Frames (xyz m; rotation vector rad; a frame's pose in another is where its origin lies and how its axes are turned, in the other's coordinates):
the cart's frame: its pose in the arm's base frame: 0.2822 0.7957 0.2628 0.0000 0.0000 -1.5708
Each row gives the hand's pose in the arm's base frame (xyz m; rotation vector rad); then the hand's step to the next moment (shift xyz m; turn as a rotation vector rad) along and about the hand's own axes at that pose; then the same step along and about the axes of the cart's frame.
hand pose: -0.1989 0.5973 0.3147 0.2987 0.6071 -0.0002
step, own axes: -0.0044 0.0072 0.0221 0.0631 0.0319 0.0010
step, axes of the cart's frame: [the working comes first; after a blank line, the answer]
step, axes of the arm's base frame: 0.0094 0.0004 0.0217 0.0553 0.0357 -0.0259

-0.0004 0.0094 0.0217 -0.0357 0.0553 -0.0259
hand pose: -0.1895 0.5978 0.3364 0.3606 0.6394 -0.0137
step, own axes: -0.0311 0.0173 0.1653 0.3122 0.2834 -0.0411
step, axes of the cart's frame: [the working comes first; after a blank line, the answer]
step, axes of the arm's base frame: 0.0732 -0.0419 0.1466 0.2621 0.3100 -0.1213

0.0419 0.0732 0.1466 -0.3100 0.2621 -0.1213
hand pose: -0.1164 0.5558 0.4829 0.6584 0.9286 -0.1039
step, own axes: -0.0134 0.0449 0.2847 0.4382 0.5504 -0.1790
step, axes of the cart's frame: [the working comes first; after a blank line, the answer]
step, axes of the arm's base frame: 0.2096 -0.1281 0.1514 0.3363 0.6262 -0.1478

0.1281 0.2096 0.1514 -0.6262 0.3363 -0.1478
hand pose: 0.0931 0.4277 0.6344 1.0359 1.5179 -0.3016
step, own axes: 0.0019 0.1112 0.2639 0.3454 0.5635 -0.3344
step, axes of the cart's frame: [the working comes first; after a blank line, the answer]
step, axes of the arm's base frame: 0.2578 -0.1215 -0.0283 0.2324 0.7030 -0.0204

0.1215 0.2578 -0.0283 -0.7030 0.2324 -0.0204
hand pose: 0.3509 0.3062 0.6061 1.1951 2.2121 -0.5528
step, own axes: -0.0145 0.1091 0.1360 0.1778 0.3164 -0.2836
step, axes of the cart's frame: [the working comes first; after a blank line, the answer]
step, axes of the arm's base frame: 0.1371 -0.0327 -0.1037 0.1110 0.4412 0.0716

0.0327 0.1371 -0.1037 -0.4412 0.1110 0.0716
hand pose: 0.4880 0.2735 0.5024 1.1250 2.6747 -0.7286
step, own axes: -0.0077 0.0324 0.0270 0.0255 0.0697 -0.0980
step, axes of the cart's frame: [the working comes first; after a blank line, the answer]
step, axes of the arm's base frame: 0.0270 0.0014 -0.0333 0.0359 0.1059 0.0510

-0.0014 0.0270 -0.0333 -0.1059 0.0359 0.0510
